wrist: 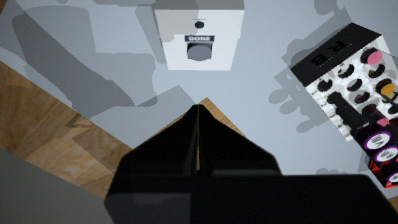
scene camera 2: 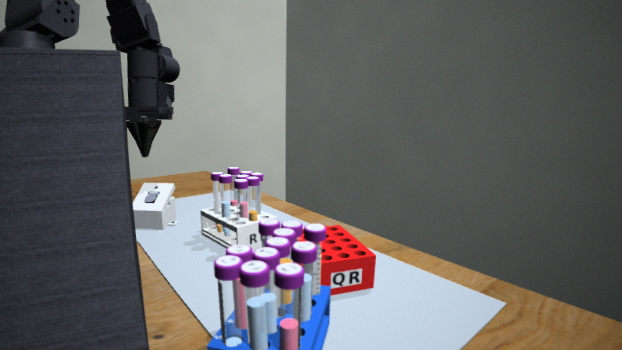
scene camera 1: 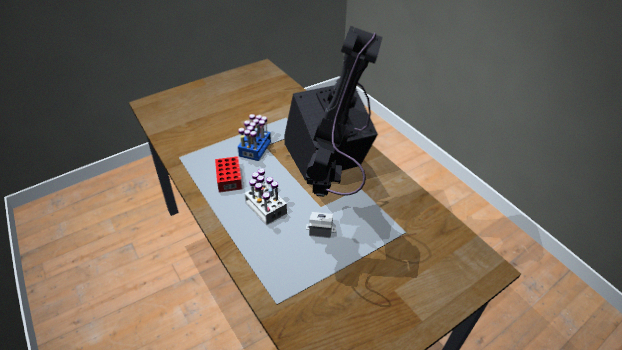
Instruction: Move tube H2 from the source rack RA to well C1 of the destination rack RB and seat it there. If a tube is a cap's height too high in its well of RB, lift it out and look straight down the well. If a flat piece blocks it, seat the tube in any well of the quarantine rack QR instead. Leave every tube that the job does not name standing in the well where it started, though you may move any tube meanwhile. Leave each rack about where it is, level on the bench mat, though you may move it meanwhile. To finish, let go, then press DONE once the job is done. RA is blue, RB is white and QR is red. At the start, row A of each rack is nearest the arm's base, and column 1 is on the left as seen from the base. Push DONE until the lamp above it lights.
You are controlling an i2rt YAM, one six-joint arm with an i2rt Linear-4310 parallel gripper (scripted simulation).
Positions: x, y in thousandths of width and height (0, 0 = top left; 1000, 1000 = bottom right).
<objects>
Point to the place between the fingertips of my gripper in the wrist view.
499, 502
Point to a red rack QR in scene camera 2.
560, 773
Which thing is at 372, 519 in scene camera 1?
A red rack QR.
</objects>
